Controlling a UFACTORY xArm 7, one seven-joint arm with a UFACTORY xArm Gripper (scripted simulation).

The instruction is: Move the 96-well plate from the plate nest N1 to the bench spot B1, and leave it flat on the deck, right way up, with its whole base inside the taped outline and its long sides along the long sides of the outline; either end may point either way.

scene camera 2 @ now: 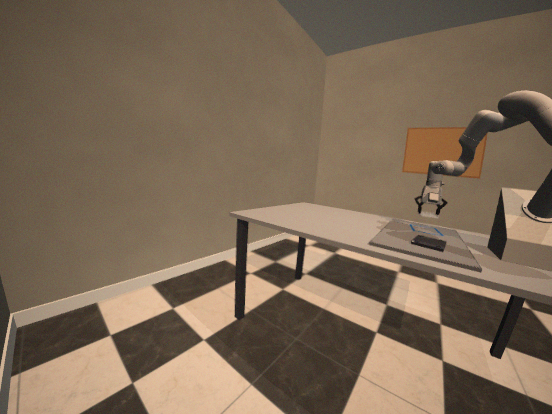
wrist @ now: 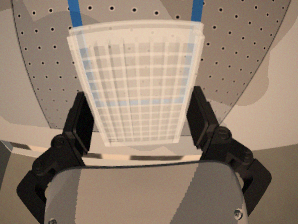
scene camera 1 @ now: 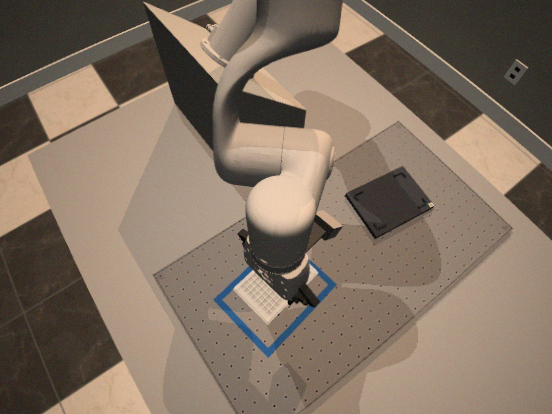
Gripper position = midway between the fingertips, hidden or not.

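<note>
A plate nest [scene camera 1: 393, 200] is in view, as is a white 96-well plate [scene camera 1: 252, 282]. The wrist view, too, shows the white 96-well plate [wrist: 123, 118]. Scene camera 1 shows my gripper [scene camera 1: 276, 280], and the wrist view also shows my gripper [wrist: 139, 100].
</note>
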